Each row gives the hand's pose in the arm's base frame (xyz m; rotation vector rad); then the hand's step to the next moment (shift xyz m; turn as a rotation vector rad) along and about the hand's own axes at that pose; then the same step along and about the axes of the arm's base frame.
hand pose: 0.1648 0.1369 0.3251 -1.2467 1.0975 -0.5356
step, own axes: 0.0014 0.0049 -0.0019 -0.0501 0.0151 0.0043
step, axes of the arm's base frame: -0.0022 -0.0006 -0.0049 -0.0209 0.0480 0.0038
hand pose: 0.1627 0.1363 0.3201 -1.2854 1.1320 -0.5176
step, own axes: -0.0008 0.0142 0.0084 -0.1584 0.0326 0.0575
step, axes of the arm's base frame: 0.0031 0.0085 -0.0138 -0.0239 0.1687 0.0210
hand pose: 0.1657 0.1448 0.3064 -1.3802 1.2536 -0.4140
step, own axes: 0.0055 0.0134 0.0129 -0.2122 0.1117 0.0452
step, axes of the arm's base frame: 0.0069 0.0050 -0.0174 -0.0874 0.2267 -0.0225
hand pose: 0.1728 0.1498 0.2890 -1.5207 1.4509 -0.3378
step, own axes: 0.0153 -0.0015 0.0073 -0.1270 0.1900 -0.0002
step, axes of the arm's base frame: 0.0102 -0.0105 -0.0086 -0.1479 0.1460 -0.0951
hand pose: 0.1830 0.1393 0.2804 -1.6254 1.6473 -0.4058
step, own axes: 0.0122 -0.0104 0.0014 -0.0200 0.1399 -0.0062
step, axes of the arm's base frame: 0.0097 -0.0126 0.0027 -0.1049 0.0360 -0.0878
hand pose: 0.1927 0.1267 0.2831 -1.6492 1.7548 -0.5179
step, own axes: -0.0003 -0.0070 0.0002 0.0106 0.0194 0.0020
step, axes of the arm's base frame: 0.0051 -0.0005 0.0047 -0.0123 -0.0077 -0.0168
